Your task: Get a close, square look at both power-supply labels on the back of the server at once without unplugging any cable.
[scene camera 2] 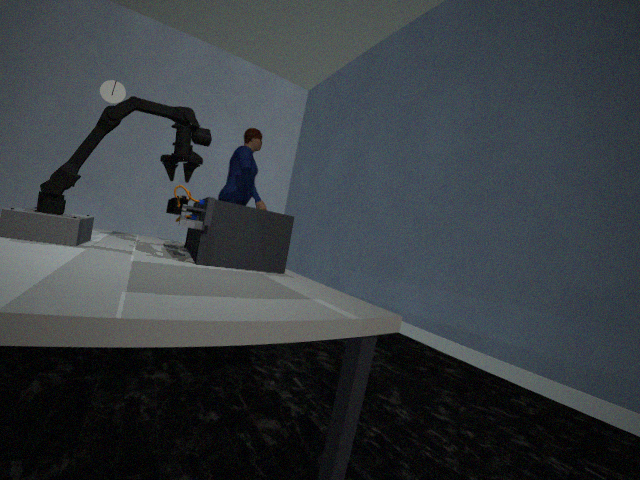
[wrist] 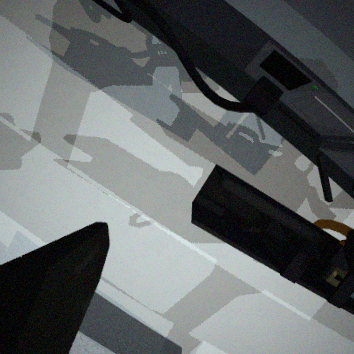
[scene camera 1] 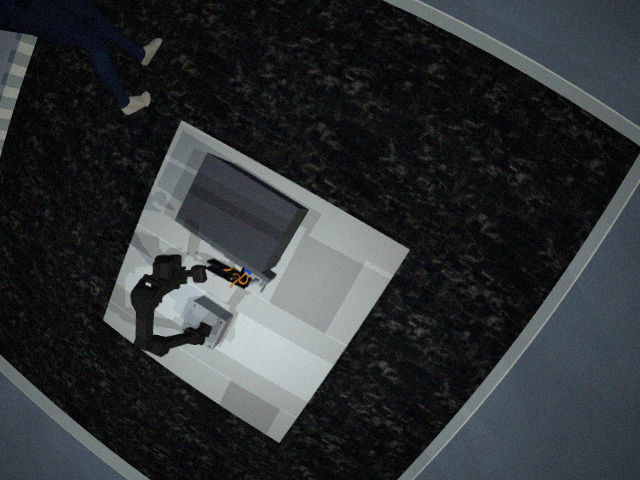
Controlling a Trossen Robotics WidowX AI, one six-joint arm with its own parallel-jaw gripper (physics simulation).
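Frame: origin at the arm's base, x ahead, y left, z up, level; millimetres.
Where they show: gripper, fingertip midpoint: (scene camera 2: 179, 181) (wrist: 228, 238) (scene camera 1: 195, 266); arm's base, origin of the base link: (scene camera 2: 49, 212) (scene camera 1: 204, 329).
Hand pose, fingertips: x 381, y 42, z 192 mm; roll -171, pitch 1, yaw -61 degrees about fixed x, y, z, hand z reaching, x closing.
Observation:
Things, the pixels of their top centre, and the offset from my fingertips. "*": a spot on its surface instead.
- black cable, surface spot: (wrist: 187, 62) * 75 mm ahead, 65 mm left, 149 mm down
- black plug, middle of its top: (wrist: 264, 94) 77 mm ahead, 2 mm right, 117 mm down
The server (scene camera 1: 242, 211) (scene camera 2: 245, 237) is a large dark box on the table. Its back edge crosses the wrist view at upper right, steeply slanted, with a black cable (wrist: 187, 62) running to a black plug (wrist: 263, 96) beside a small green light (wrist: 315, 87). I cannot make out either power-supply label. A black bar-like part (scene camera 1: 219, 268) (scene camera 2: 175, 205) (wrist: 260, 220) stands out behind the server, with orange cables (scene camera 1: 240, 279) (scene camera 2: 181, 188) (wrist: 332, 224) near one end. My gripper (scene camera 2: 179, 179) is open and empty, pointing down above that part. One finger shows at lower left in the wrist view.
The pale table (scene camera 1: 305, 351) (scene camera 2: 206, 330) carries the server and the grey block (scene camera 1: 223, 315) (scene camera 2: 46, 227) under the arm's base. Grey levers (scene camera 1: 264, 281) (scene camera 2: 192, 224) jut from the server's back. A person in blue (scene camera 2: 240, 173) stands beyond the server; their legs show at upper left in scene camera 1.

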